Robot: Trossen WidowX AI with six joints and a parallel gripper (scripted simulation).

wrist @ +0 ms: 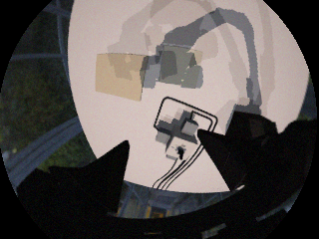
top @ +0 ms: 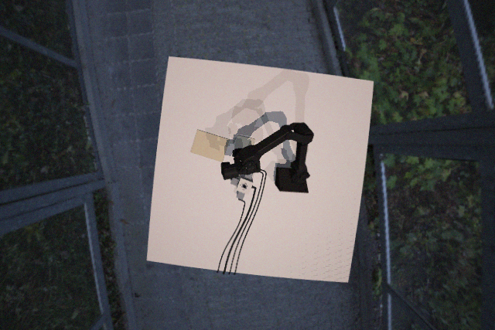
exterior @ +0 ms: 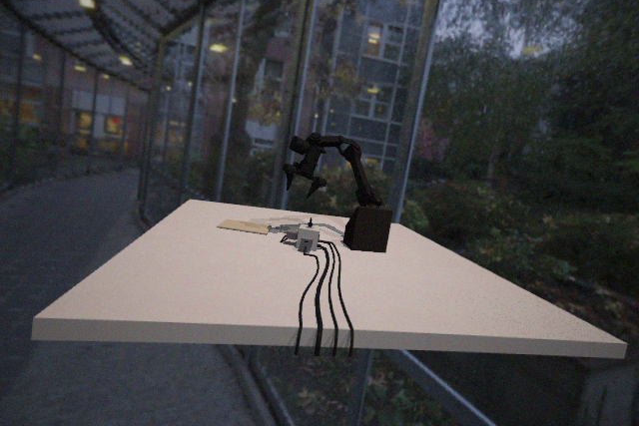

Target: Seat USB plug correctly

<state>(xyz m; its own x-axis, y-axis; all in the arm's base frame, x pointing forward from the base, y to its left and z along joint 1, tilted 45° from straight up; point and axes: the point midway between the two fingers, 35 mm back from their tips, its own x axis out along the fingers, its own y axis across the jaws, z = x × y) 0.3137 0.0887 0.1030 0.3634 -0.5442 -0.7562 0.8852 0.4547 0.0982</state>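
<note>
Now: the USB plug 6 cm behind my gripper tip, 11 cm to the left of it and 9 cm below it. From my gripper tip the other things lie so: flat tan card: 19 cm ahead, 7 cm to the right, 18 cm below.
</note>
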